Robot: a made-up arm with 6 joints. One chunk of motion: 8 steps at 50 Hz.
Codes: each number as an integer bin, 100 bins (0 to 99) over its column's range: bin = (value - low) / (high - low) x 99, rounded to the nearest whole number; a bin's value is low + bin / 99 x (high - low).
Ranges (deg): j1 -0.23..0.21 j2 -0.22..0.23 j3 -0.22..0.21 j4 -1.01..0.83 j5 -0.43..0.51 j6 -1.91..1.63
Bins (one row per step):
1: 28 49 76 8 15 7
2: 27 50 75 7 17 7
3: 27 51 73 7 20 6
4: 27 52 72 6 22 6
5: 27 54 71 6 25 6
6: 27 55 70 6 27 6
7: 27 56 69 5 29 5
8: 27 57 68 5 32 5
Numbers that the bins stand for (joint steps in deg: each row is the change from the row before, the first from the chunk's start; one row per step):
1: -0.106 0.003 0.110 -0.861 -0.288 -1.660
2: -0.110 0.007 0.106 -0.880 -0.269 -1.660
3: -0.110 0.012 0.097 -0.880 -0.240 -1.695
4: -0.110 0.016 0.093 -0.898 -0.221 -1.695
5: -0.110 0.025 0.088 -0.898 -0.193 -1.695
6: -0.110 0.030 0.084 -0.898 -0.174 -1.695
7: -0.110 0.035 0.080 -0.917 -0.155 -1.731
8: -0.110 0.039 0.075 -0.917 -0.126 -1.731

